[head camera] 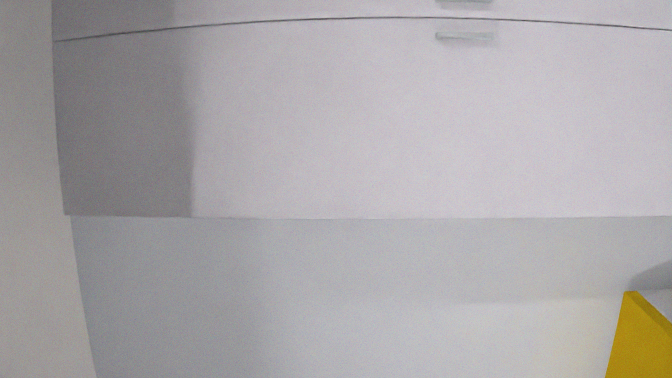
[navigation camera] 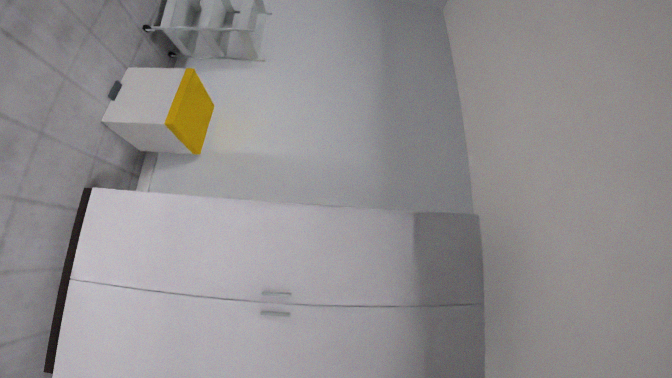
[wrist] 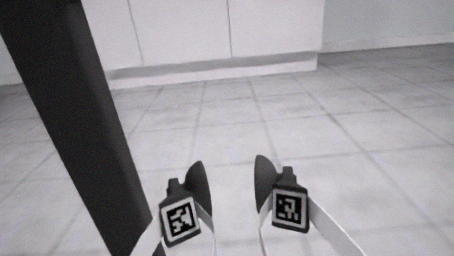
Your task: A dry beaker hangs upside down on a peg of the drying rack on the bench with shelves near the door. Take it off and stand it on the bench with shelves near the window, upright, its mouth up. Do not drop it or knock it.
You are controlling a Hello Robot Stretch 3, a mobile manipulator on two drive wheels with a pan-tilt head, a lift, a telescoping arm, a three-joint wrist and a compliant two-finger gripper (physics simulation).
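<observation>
My gripper is open in the wrist view, its two dark fingertips apart with tiled floor showing between them. It holds no object. The beaker, the drying rack and the two benches with shelves do not show in the head, navigation or wrist views.
A tall white cabinet has two doors with handles. A white bin with a yellow lid and a white wheeled cart stand beyond it. A white base cabinet and a dark post show in the wrist view.
</observation>
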